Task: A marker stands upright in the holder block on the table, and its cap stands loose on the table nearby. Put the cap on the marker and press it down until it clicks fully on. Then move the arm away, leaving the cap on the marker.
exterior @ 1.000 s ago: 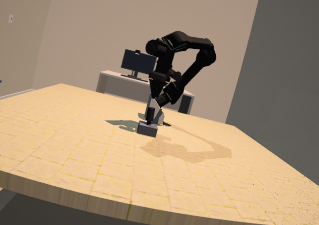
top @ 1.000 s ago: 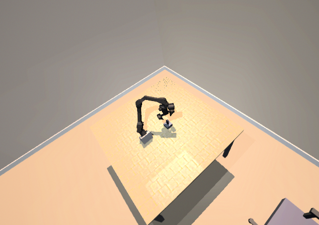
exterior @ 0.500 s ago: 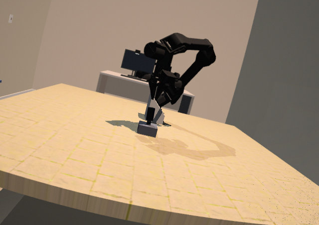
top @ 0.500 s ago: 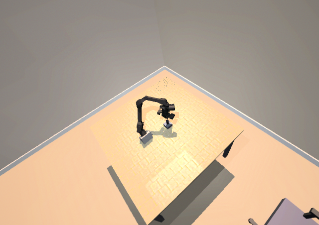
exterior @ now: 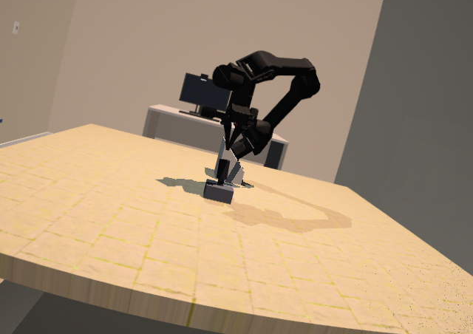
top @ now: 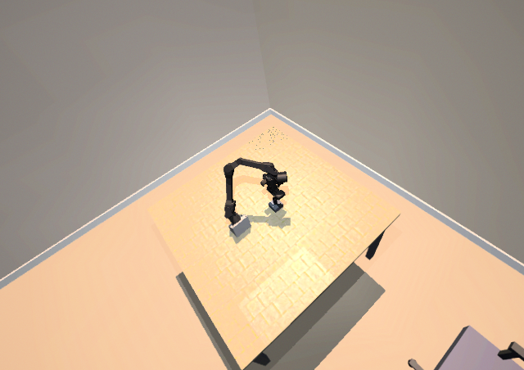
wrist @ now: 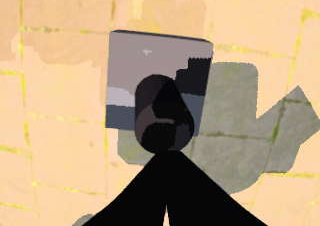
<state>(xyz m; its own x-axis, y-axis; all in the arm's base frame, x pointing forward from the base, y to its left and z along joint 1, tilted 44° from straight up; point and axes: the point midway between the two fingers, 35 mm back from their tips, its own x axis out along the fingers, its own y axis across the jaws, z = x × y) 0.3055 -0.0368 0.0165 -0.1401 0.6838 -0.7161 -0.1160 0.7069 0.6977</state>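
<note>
Now: gripper tip 5 cm above the dark cap. From my gripper tip the other things lie so: grey holder block: 12 cm below.
</note>
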